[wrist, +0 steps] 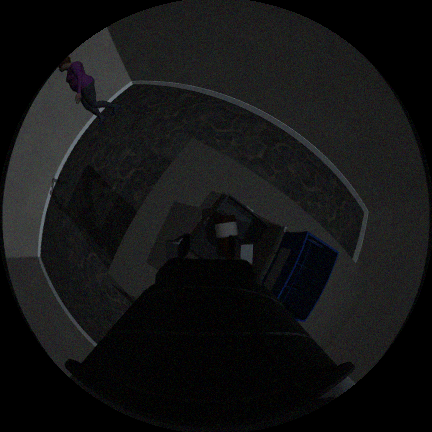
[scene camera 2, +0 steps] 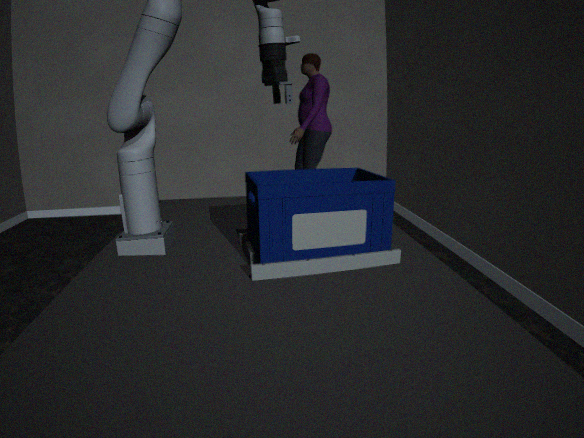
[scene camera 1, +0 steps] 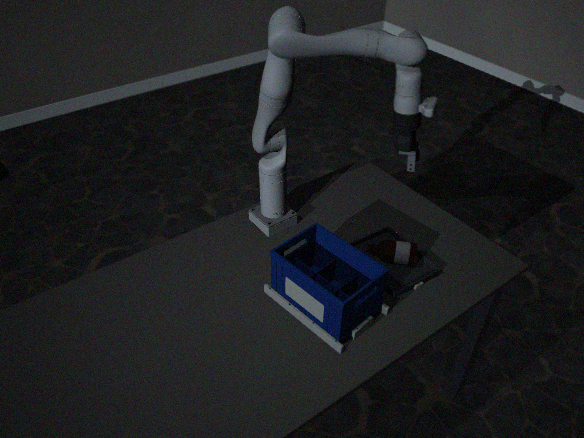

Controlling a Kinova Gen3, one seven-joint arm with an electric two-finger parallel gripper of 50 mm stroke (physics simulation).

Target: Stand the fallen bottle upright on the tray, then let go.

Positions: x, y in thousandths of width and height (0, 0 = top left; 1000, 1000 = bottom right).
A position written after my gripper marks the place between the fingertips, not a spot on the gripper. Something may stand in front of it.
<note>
I see my gripper (scene camera 2: 485, 236).
My gripper also shows in the wrist view (wrist: 483, 561).
</note>
